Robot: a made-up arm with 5 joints.
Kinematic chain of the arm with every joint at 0, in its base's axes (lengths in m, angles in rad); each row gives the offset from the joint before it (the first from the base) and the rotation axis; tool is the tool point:
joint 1: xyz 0 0 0.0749 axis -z
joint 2: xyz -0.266 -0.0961 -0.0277 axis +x
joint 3: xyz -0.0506 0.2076 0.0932 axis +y
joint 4: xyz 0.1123 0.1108 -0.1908 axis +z
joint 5: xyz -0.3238 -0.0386 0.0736 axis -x
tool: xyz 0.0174 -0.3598 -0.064
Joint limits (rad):
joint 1: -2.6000..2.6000
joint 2: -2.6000..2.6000
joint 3: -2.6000..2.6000
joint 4: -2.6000..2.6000
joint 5: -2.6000..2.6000
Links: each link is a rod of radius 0.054 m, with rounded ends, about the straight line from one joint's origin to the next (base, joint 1, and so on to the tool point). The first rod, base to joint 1, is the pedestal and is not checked.
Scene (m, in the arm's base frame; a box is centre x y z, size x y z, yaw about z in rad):
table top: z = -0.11
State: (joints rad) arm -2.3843 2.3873 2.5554 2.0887 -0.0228
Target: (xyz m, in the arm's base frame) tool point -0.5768 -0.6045 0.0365
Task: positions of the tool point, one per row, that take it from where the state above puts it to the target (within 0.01 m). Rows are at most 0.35 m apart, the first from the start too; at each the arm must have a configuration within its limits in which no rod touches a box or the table.
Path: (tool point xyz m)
1: 0.5745 -0.7100 0.3282
2: 0.2562 -0.8453 0.3248
3: -0.0775 -0.8630 0.2694
4: -0.3697 -0.7712 0.1689
5: -0.5768 -0.6045 0.0365

